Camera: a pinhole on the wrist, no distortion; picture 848 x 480 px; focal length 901.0 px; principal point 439.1 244.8 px. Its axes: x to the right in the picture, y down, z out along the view. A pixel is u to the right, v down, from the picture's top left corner.
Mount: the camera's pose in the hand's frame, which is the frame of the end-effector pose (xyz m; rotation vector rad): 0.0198 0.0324 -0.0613 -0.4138 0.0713 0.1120
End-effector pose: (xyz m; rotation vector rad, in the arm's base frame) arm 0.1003 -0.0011 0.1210 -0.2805 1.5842 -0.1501
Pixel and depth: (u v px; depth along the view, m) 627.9 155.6 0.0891
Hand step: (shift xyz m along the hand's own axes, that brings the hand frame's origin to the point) 0.0435 0.0622 0.0219
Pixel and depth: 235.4 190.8 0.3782
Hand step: -0.0447 0.1569 0.3009
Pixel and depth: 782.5 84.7 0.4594
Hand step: 0.2247 0.1606 0.3746
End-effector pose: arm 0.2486 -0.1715 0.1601 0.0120 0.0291 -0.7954
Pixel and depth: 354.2 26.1 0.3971
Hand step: 0.0129 0.1020 0.3430
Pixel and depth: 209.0 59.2 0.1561
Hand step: -0.0085 0.0626 0.0977
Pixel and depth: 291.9 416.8 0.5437
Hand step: -0.0559 0.3386 0.4022
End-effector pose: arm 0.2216 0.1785 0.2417 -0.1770 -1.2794 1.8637
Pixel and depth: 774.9 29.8 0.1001
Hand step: 0.0644 0.0547 0.0362
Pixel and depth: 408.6 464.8 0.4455
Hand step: 0.0121 0.3103 0.3037
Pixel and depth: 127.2 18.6 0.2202
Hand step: -0.0388 0.0641 0.1687
